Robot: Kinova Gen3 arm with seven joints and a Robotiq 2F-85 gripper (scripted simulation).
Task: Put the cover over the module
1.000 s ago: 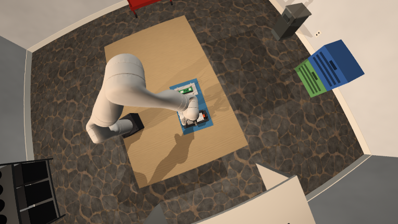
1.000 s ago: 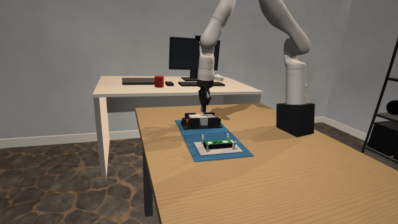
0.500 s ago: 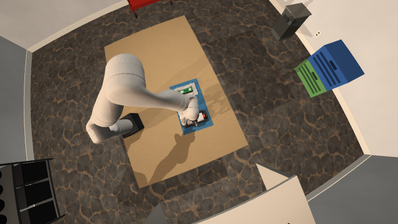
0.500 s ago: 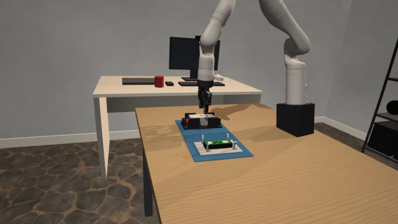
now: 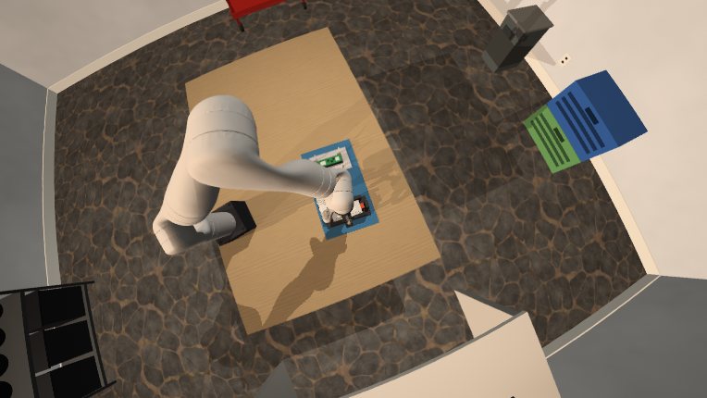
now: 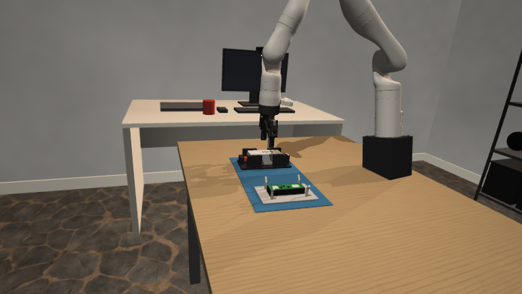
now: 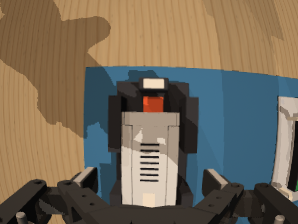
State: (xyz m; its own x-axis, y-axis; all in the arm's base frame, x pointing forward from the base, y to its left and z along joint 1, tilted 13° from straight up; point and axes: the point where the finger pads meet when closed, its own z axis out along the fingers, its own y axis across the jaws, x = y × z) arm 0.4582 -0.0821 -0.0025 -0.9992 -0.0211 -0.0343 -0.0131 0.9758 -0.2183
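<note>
My gripper is now 60 mm above the cover and 10 mm short of it.
</note>
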